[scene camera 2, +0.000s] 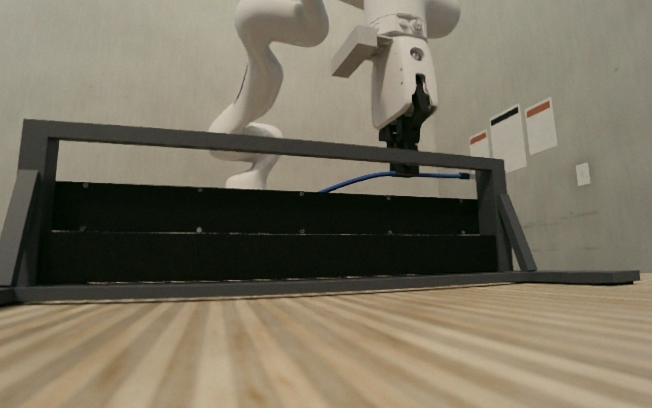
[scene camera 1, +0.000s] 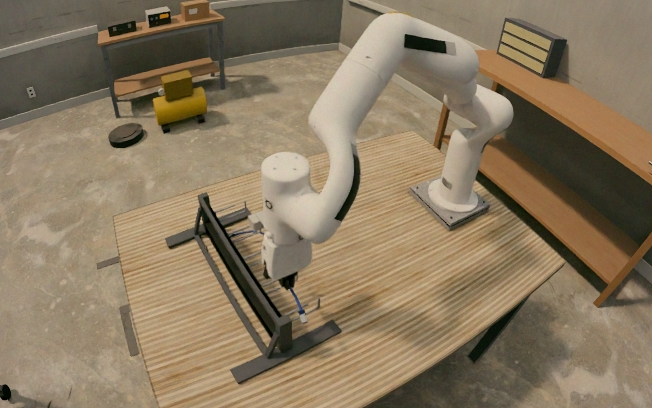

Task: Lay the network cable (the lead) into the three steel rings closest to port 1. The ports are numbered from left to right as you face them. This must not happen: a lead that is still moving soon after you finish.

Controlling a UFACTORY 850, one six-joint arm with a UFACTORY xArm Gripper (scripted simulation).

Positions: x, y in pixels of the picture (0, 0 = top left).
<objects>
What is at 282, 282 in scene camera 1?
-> My gripper.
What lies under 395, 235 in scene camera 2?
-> A dark grey rack.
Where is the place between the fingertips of my gripper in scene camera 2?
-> At 404, 176
</objects>
